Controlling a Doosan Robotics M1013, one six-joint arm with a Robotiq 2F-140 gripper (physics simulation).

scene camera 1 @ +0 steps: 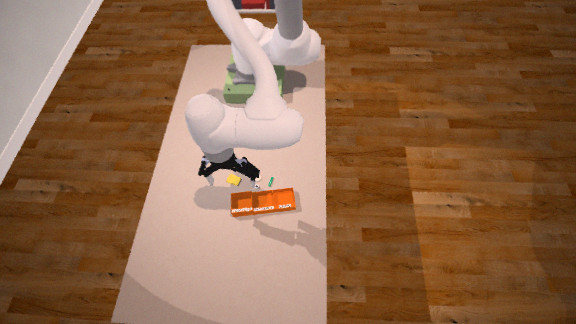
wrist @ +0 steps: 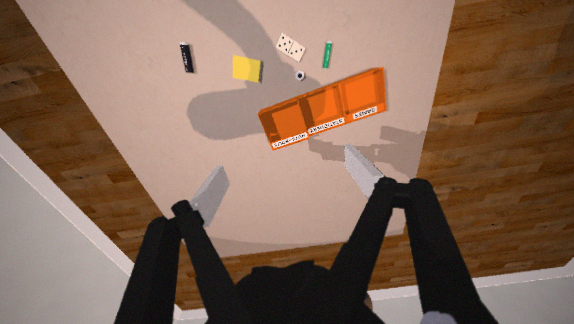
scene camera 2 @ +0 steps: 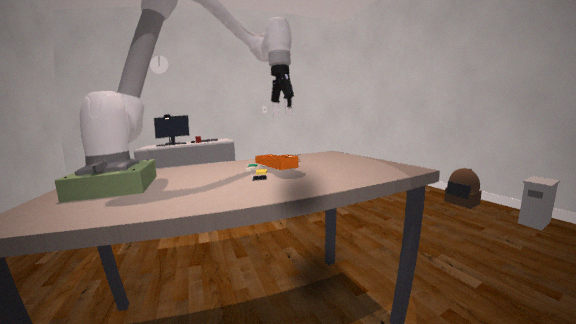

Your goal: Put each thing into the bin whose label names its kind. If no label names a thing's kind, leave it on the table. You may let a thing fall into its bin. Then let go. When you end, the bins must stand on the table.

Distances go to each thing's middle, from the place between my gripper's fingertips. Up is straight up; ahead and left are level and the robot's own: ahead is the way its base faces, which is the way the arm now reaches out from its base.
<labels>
Now: hand 19 cm above the orange three-part bin point(scene camera 1: 247, 203), 8 cm to the right of it and 2 cm past it.
</labels>
